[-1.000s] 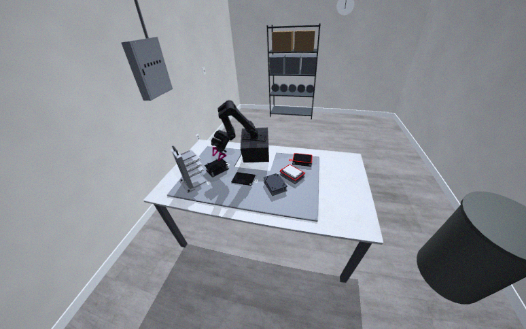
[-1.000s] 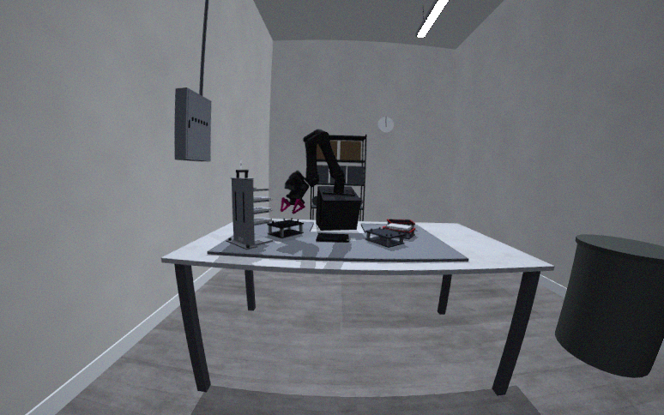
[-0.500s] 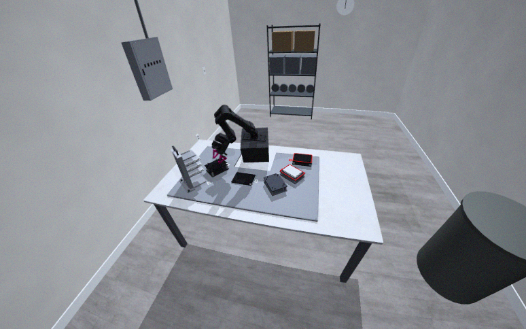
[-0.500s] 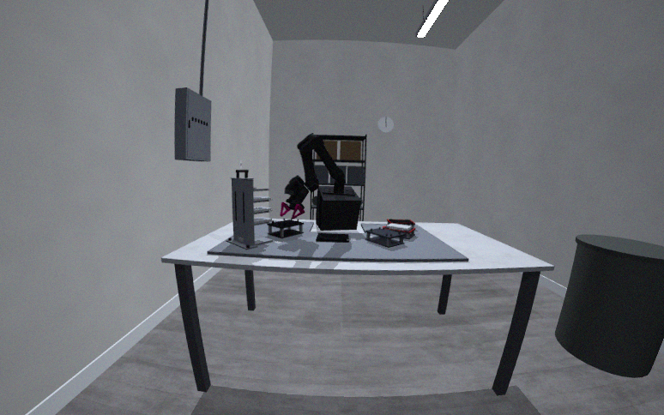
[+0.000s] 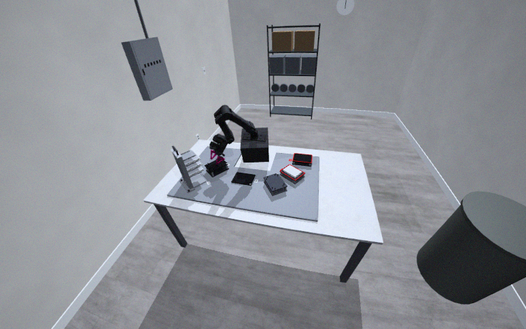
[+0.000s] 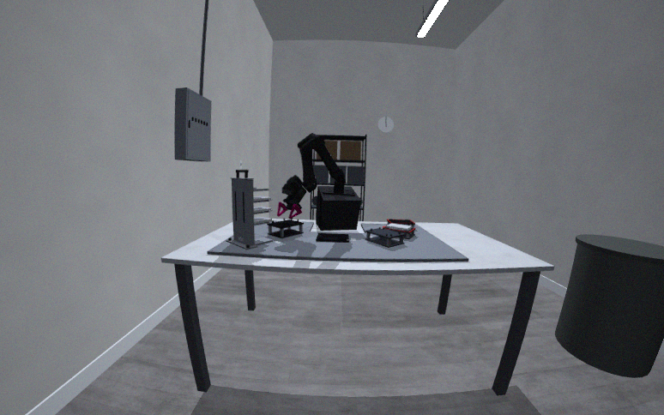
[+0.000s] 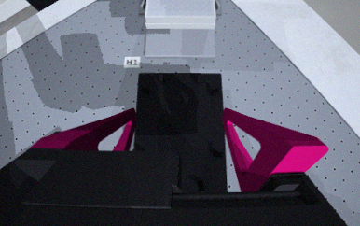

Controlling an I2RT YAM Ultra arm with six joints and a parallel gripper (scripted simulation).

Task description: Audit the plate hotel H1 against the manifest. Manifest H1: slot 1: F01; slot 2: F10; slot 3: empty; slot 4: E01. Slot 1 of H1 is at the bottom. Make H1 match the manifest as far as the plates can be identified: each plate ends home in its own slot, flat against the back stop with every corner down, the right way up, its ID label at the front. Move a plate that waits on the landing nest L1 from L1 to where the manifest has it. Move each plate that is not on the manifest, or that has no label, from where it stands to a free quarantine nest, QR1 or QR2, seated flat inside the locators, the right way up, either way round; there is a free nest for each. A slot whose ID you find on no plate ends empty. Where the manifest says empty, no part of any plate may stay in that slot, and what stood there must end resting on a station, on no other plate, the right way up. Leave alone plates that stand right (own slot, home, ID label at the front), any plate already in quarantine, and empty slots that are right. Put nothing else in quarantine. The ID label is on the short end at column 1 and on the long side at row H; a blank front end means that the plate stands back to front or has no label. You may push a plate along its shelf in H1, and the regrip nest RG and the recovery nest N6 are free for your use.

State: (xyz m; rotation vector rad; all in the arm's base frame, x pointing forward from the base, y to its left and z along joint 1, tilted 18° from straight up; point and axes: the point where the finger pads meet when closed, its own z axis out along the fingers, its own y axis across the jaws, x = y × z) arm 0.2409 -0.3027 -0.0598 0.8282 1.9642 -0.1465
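Right now my hand is 10 mm past the black regrip nest, 10 mm to the right of it and 50 mm above it. Also, from my hand: H1 tag: 160 mm ahead, 10 mm to the right, 100 mm below.
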